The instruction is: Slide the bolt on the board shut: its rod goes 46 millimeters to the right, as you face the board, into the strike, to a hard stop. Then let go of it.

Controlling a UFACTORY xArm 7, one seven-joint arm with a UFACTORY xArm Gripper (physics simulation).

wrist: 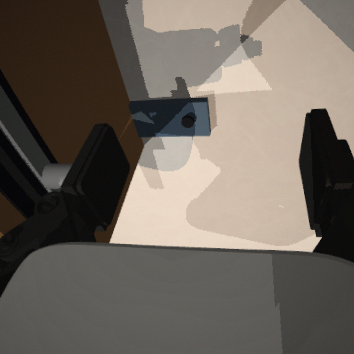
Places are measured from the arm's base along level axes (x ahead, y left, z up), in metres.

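Where they show: gripper, fingertip midpoint: (205, 140).
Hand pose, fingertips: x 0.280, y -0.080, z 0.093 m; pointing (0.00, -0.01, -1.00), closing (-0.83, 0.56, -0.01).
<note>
Things, the pixels of their top centre, and the offset from my fingertips. "spot": a spot on its surface instead. Level surfaces: height alone.
- brown board, surface spot: (65, 65) spot: dx +0.060, dy -0.070, dz -0.051 m
- grey strip with black edges, surface spot: (20, 127) spot: dx +0.049, dy -0.065, dz +0.016 m
- short light grey cylinder, surface spot: (56, 174) spot: dx +0.056, dy -0.040, dz +0.022 m
- blue block, surface spot: (200, 120) spot: dx +0.062, dy +0.047, dz -0.117 m
- pale table top, its level: dz -0.125 m
The brown board (65, 65) fills the upper left of the wrist view. A grey strip with black edges (20, 127) runs steeply along it at the far left. A short light grey cylinder (56, 174), which looks like part of the bolt, sticks out beside this strip, partly hidden behind the left finger. Whether it is the handle or the rod I cannot tell. The strike cannot be made out. My gripper (205, 140) is open and wide, with nothing between its fingers; its left finger is in front of the board's lower edge, the right finger well off to the right.
A blue block (200, 120) with a round black spot lies at the board's edge, above the space between the fingers. The pale table top (250, 200) carries several grey shadows. The grey gripper body covers the bottom of the view.
</note>
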